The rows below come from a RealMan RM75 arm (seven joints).
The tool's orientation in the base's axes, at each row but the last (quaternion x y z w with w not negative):
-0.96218, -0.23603, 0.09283, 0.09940
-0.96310, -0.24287, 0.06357, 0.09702
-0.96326, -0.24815, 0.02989, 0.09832
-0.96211, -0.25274, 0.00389, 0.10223
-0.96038, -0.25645, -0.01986, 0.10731
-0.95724, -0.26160, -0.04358, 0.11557
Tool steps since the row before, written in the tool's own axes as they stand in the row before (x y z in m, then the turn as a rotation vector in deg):
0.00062, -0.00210, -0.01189, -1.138, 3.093, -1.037
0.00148, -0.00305, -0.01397, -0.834, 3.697, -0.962
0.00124, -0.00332, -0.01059, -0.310, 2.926, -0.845
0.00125, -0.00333, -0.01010, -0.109, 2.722, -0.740
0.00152, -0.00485, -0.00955, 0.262, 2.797, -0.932
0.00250, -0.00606, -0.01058, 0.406, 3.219, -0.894
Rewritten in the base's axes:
0.00231, 0.00036, 0.01186, 0.590, -3.378, 0.421
0.00227, 0.00116, 0.01415, 1.118, -3.742, 0.194
0.00064, 0.00160, 0.01103, 1.200, -2.807, 0.232
0.00007, 0.00148, 0.01061, 1.270, -2.515, 0.179
-0.00093, 0.00278, 0.01041, 1.633, -2.438, 0.386
-0.00119, 0.00371, 0.01182, 1.973, -2.711, 0.286

